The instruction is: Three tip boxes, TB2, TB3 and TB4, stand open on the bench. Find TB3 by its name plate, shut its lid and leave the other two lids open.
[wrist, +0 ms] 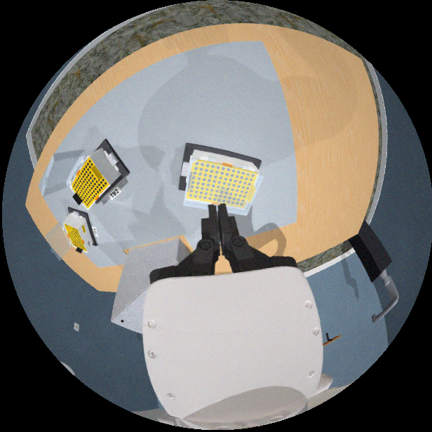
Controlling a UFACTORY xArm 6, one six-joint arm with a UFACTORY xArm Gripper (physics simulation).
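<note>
The nearest tip box is at the centre of the wrist view, its yellow rack pale under a clear lid that lies over it. I cannot tell if the lid is fully seated, and no name plate shows on this box. My gripper is shut and empty, its tips over or at the lid's near edge; contact is unclear. TB2 is at the left, with its plate readable and its clear lid open. A third box is at the lower left, its lid open and its plate too small to read surely.
The boxes stand on a grey mat on a wooden bench. A grey block-like housing is left of the gripper's body. A black piece with a metal handle is at the right, beyond the bench edge.
</note>
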